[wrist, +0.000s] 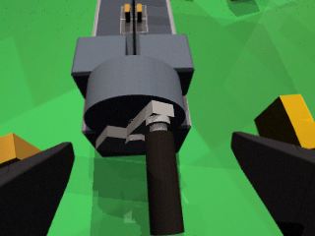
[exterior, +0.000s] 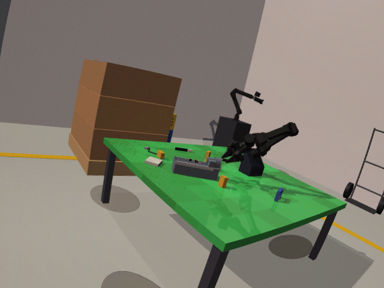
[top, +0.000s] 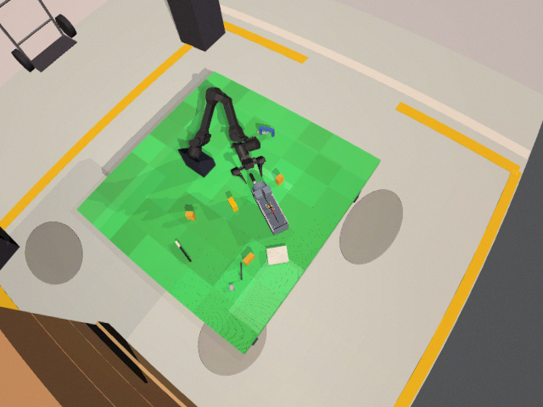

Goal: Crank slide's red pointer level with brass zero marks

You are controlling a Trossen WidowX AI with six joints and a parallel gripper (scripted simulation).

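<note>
The dark handle lies 2 cm behind my gripper tip and 1 cm to the left of it. Round my gripper tip: blue bracket 34 cm to the left, 17 cm behind, 8 cm below; then red pointer 18 cm ahead, 9 cm to the right, 3 cm below; then white pad 31 cm ahead, 25 cm to the right, 10 cm below.
</note>
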